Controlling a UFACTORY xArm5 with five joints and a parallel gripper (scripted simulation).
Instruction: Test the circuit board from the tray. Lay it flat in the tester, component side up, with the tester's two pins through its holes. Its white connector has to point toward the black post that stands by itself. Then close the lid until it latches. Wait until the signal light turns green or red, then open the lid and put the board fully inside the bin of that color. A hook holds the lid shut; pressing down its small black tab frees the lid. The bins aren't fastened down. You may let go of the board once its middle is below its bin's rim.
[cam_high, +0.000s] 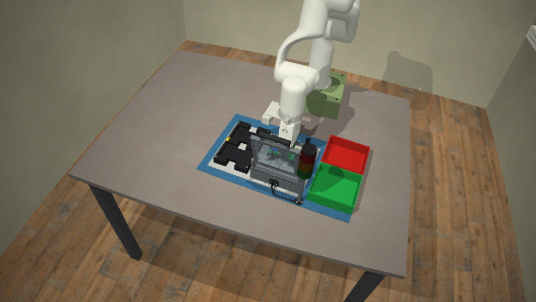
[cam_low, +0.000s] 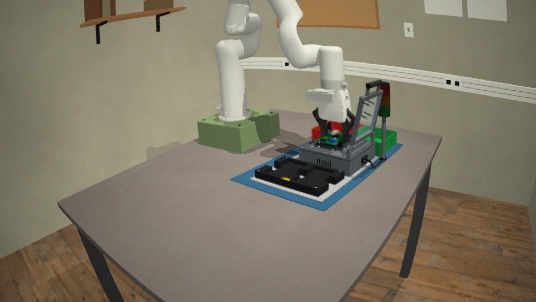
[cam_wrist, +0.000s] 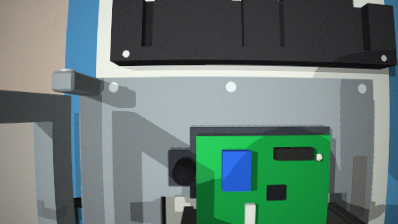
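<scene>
Right now my hand is right at the green circuit board. From my hand the other things lie so: green bin (50 mm ahead, 200 mm to the left, 70 mm below); then clear lid (120 mm ahead, 10 mm to the right, 100 mm above); then nest (10 mm ahead, 10 mm to the left, 10 mm below).
</scene>
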